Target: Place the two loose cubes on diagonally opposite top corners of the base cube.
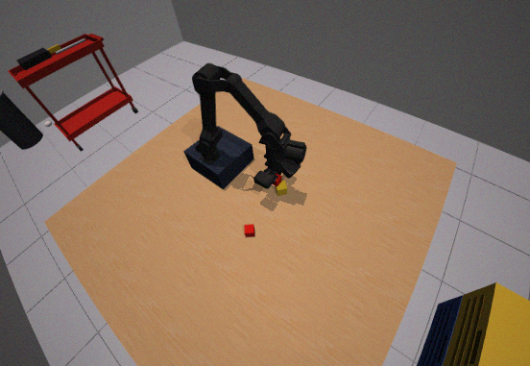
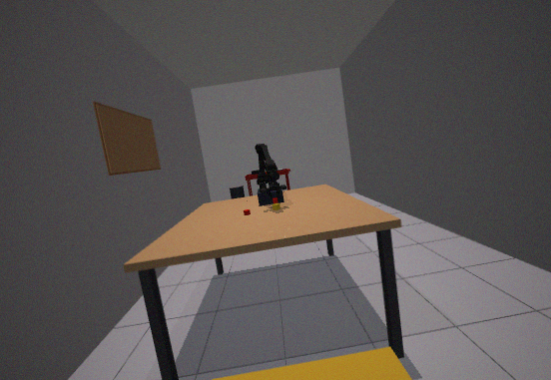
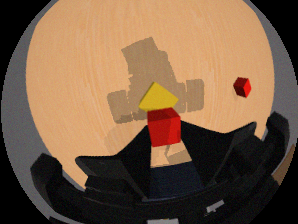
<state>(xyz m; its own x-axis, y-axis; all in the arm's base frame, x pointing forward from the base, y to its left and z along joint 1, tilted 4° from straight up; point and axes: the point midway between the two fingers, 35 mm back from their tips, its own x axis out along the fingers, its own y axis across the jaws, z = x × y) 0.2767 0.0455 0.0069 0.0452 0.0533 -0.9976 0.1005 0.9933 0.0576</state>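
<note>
Right now my gripper tip is 40 mm above the yellow base cube and 20 mm short of it. Round my gripper tip: red cube (210 mm to the right, 40 mm below, 10 mm ahead).
</note>
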